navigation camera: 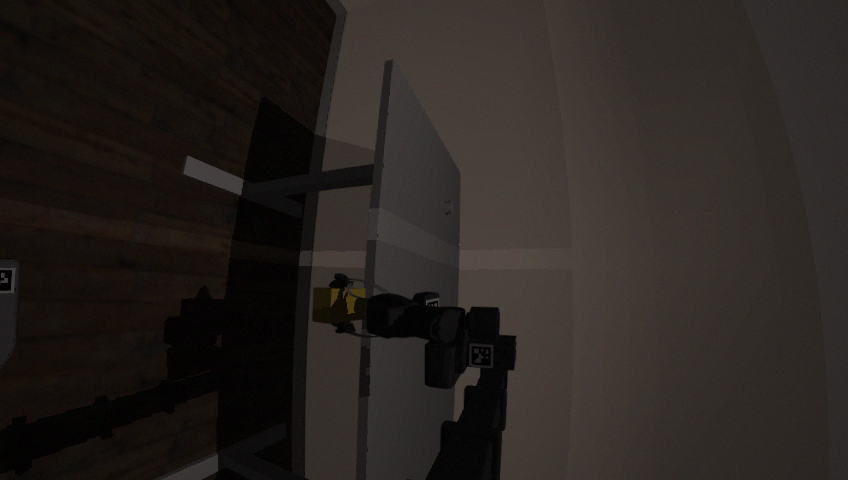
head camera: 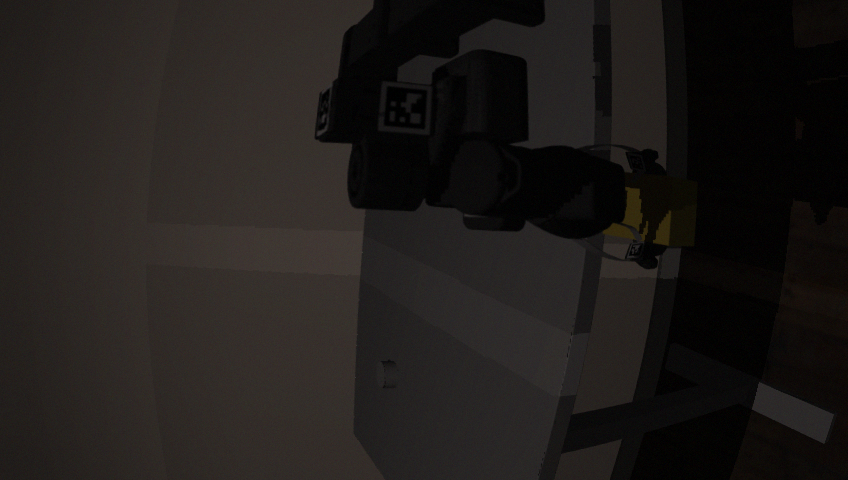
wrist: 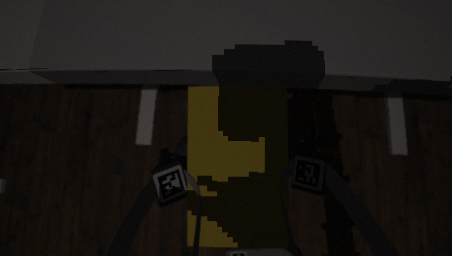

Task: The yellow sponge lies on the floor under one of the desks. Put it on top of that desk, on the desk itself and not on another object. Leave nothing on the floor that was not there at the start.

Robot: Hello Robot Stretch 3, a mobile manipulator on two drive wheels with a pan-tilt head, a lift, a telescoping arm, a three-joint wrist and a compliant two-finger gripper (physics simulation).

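Places are measured from the robot's base along level axes (x ahead, y left, z up), in millimetres.
Pixels of known places: gripper, fingertip midpoint: (wrist: 236,146).
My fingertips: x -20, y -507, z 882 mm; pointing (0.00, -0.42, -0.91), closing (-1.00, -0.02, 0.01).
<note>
Behind a point stands the place of what it marks.
The yellow sponge (head camera: 683,212) {x -17, y -444, z 901 mm} (navigation camera: 322,305) {x -17, y -444, z 902 mm} (wrist: 227,157) {x -14, y -497, z 928 mm} is held clear of the floor between the two fingers of my gripper (head camera: 649,208) {x -20, y -507, z 882 mm} (navigation camera: 343,303) {x -20, y -507, z 882 mm} (wrist: 236,146) {x -20, y -507, z 882 mm}, which is shut on it. The grey desk (head camera: 476,368) {x 186, y -768, z 951 mm} (navigation camera: 410,178) {x 288, y -734, z 951 mm} (wrist: 125,35) {x 42, y -572, z 951 mm} stands against the wall. In the head and navigation views the sponge overlaps the line of the desk's front edge. In the wrist view its far end meets that edge, with dark floor on both sides. Whether the sponge touches the desk I cannot tell. Dark shadow covers part of the sponge.
A small pale cylinder (head camera: 386,374) {x 266, y -1066, z 972 mm} (navigation camera: 448,207) {x 268, y -1066, z 968 mm} stands on the desk near its back edge. Pale desk feet (head camera: 794,413) {x 419, y -746, z 25 mm} (navigation camera: 213,174) {x 425, y -749, z 26 mm} (wrist: 146,117) {x 416, y -758, z 25 mm} reach out over the wooden floor (navigation camera: 119,118) {x 535, y -382, z 1 mm}. My arm (navigation camera: 470,446) {x -84, y -239, z 1206 mm} extends across the desk. Part of my base (navigation camera: 8,327) {x -112, y -153, z 160 mm} shows at the left.
</note>
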